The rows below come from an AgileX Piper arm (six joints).
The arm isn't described. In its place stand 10 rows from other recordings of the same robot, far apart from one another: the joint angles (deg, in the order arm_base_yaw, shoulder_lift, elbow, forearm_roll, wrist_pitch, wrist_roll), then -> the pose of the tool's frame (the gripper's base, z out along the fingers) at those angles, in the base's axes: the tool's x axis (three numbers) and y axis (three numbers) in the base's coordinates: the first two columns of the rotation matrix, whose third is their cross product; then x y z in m.
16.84 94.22 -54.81 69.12 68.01 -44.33 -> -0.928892, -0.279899, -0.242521, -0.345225, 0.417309, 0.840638, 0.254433, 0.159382, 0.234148
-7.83 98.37 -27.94 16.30 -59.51 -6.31 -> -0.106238, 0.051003, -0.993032, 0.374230, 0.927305, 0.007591, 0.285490, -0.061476, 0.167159
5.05 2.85 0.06 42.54 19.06 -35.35 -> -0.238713, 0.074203, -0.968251, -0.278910, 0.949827, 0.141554, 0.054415, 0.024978, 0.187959
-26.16 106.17 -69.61 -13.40 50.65 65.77 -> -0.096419, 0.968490, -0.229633, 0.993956, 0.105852, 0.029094, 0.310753, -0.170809, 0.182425
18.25 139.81 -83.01 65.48 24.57 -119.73 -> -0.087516, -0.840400, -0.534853, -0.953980, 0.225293, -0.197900, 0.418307, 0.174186, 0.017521
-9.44 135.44 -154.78 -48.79 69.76 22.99 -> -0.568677, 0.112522, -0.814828, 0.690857, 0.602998, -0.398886, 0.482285, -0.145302, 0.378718
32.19 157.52 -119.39 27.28 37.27 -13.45 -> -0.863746, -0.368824, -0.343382, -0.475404, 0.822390, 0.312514, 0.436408, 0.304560, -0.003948
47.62 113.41 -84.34 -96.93 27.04 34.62 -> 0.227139, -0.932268, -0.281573, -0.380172, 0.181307, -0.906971, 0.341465, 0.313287, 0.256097
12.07 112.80 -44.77 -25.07 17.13 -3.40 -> -0.765833, -0.632048, -0.118386, -0.605197, 0.770668, -0.199518, 0.291960, 0.050817, 0.066337
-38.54 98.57 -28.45 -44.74 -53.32 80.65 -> -0.104767, 0.892176, -0.439369, 0.285960, 0.450168, 0.845917, 0.247565, -0.131528, 0.150749
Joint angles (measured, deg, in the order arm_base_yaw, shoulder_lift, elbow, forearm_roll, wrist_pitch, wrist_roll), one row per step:
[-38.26 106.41 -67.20 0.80 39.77 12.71]
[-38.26 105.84 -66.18 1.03 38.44 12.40]
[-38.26 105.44 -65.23 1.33 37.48 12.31]
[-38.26 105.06 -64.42 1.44 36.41 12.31]
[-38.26 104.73 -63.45 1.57 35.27 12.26]
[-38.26 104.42 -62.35 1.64 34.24 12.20]
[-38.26 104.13 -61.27 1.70 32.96 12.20]
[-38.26 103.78 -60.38 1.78 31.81 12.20]
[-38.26 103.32 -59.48 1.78 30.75 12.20]
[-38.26 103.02 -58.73 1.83 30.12 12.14]
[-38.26 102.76 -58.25 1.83 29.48 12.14]
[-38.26 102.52 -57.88 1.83 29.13 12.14]
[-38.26 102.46 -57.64 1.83 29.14 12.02]
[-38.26 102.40 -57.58 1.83 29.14 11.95]
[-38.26 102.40 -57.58 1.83 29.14 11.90]
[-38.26 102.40 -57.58 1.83 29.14 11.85]
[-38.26 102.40 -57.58 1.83 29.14 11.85]
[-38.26 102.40 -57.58 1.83 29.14 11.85]
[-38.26 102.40 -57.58 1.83 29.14 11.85]
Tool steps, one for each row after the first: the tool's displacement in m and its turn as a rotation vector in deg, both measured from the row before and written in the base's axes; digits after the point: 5 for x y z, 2 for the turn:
[-0.00162 0.00154 -0.00017 -0.48 -0.75 0.15]
[-0.00172 0.00170 -0.00111 -0.09 -0.45 -0.10]
[-0.00131 0.00113 -0.00058 -0.34 -0.55 -0.08]
[-0.00168 0.00143 -0.00153 -0.25 -0.44 -0.05]
[-0.00225 0.00181 -0.00224 -0.13 -0.20 -0.01]
[-0.00193 0.00153 -0.00213 -0.28 -0.40 -0.07]
[-0.00156 0.00125 -0.00102 -0.34 -0.50 -0.08]
[-0.00182 0.00137 -0.00044 -0.40 -0.47 -0.03]
[-0.00174 0.00139 -0.00100 -0.11 -0.15 0.01]
[-0.00091 0.00068 -0.00010 -0.27 -0.32 -0.02]
[-0.00089 0.00068 0.00007 -0.14 -0.17 -0.01]
[-0.00079 0.00063 -0.00066 0.08 0.17 0.11]
[-0.00022 0.00017 0.00010 -0.02 0.01 0.07]
[0.00000 0.00000 0.00000 -0.01 0.01 0.05]
[0.00000 0.00000 0.00000 -0.01 0.01 0.05]
[0.00000 0.00000 0.00000 0.00 0.00 0.00]
[0.00000 0.00000 0.00000 0.00 0.00 0.00]
[0.00000 0.00000 0.00000 0.00 0.00 0.00]

